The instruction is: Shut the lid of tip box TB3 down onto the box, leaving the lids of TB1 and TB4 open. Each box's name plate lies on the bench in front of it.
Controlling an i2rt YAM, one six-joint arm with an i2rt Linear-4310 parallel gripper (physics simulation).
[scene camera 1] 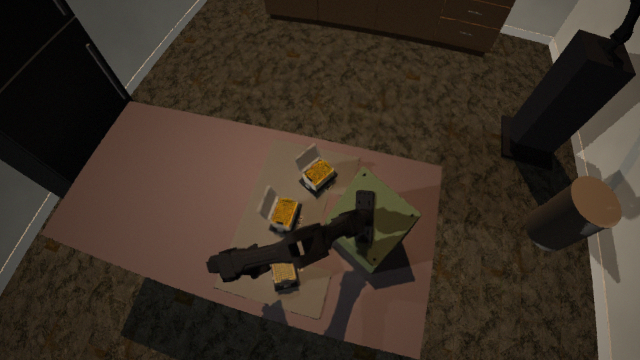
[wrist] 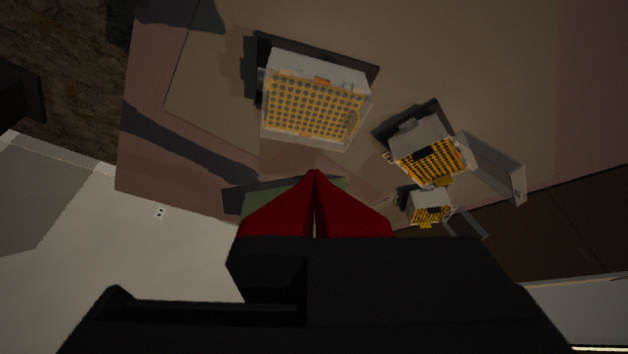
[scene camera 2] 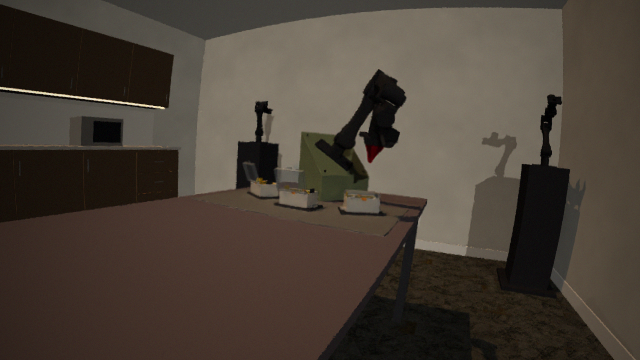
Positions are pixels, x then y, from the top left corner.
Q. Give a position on a beige mat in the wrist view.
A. At 494,76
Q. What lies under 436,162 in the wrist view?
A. A tip box TB4.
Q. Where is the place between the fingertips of my gripper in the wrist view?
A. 314,177
